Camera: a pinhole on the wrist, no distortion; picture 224 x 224 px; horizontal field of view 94.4 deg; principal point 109.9 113.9 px. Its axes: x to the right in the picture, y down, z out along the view. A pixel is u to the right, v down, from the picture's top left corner.
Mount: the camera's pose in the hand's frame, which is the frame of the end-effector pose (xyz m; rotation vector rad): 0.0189 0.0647 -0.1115 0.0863 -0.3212 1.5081
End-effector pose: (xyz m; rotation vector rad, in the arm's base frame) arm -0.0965 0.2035 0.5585 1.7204 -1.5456 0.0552
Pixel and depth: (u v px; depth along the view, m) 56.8 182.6 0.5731
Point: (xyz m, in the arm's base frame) -0.0642 0.3734 -0.0603
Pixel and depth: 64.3 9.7 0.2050
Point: -0.0158 -0.0077 0.5498
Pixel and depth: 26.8 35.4 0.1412
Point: -0.0013 0.1111 0.5586
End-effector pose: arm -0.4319 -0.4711 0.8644 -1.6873 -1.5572 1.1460
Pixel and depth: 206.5 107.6 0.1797
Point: -0.4356 -0.5084 0.6592
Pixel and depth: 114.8 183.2 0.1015
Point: -0.3855 -0.5378 0.8473
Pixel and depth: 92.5 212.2 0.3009
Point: -0.5446 -0.7852 0.9068
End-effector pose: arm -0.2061 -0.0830 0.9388 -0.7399 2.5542 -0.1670
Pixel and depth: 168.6 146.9 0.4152
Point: -0.0182 0.1767 0.6720
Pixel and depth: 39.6 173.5 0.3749
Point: 0.1809 -0.1639 0.9756
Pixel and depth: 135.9 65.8 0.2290
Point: -0.2340 -0.0826 0.7681
